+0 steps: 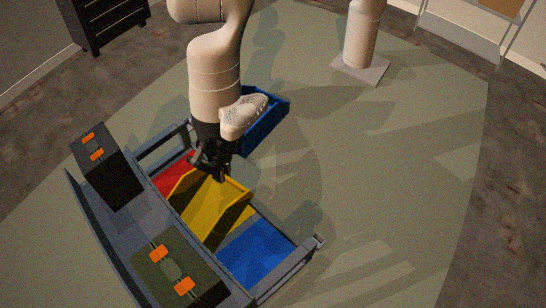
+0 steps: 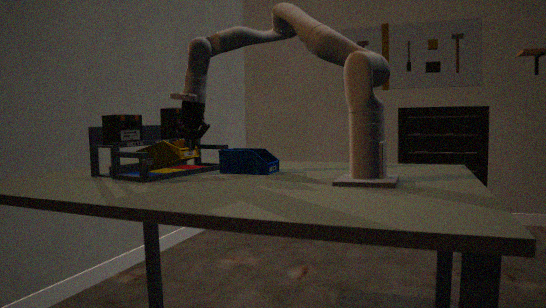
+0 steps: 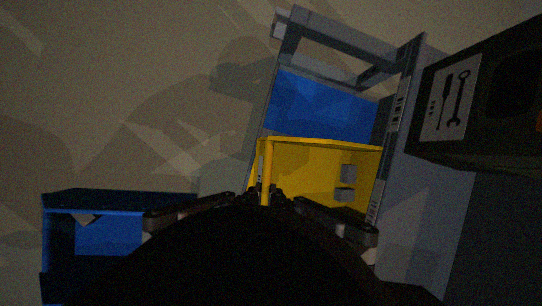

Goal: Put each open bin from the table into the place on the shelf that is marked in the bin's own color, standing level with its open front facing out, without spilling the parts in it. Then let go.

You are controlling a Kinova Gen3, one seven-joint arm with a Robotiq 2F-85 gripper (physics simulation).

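Places are measured from the arm's base along level axes (x right, y ahead, z up), in centimetres.
Where they show: gripper, fingertip midpoint: (image 1: 222, 177) (image 2: 189, 151) (image 3: 265, 191); arm's base, link origin: (image 1: 356, 60) (image 2: 367, 177).
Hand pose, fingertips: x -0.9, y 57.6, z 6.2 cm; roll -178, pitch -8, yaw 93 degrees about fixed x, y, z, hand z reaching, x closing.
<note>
Each offset is from my fingertips to the top centre of the thing. "spot": to the spot under its first point.
The yellow bin @[spot: dx -0.5, dy +3.9, dz -3.3 cm] (image 1: 212, 202) (image 2: 164, 154) (image 3: 310, 162) is held over the yellow-marked place (image 1: 243, 220), between the blue place (image 1: 257, 250) (image 3: 320, 105) and the red place (image 1: 170, 175). It is tilted, its front lip raised and its rear end lower, at the upper deck's edge. Two grey parts @[spot: dx -2.8, dy +13.1, dz -4.5 cm] (image 3: 348, 173) @[spot: dx +0.5, dy +12.8, dz -4.3 cm] (image 3: 344, 194) show inside it. My gripper (image 1: 221, 177) (image 2: 192, 146) (image 3: 265, 191) is shut on its front lip. The blue bin @[spot: dx +3.8, dy -19.5, dz -4.1 cm] (image 1: 272, 120) (image 2: 244, 161) (image 3: 107, 235) stands on the table beside the shelf, partly hidden by the arm; a grey part @[dx +7.0, dy -23.5, dz -5.6 cm] (image 3: 85, 218) shows in it.
The grey shelf @[spot: dx -19.6, dy +6.9, dz +1.1 cm] (image 1: 286, 270) (image 2: 144, 172) (image 3: 345, 39) has raised side rails and an upper deck. An olive case @[dx -10.6, dy +18.6, dz +12.3 cm] (image 1: 142, 265) (image 3: 500, 130) and a black case @[dx +8.1, dy +15.7, dz +14.6 cm] (image 1: 115, 182) stand on that deck. The robot's base (image 1: 359, 50) (image 2: 367, 155) stands across the table.
</note>
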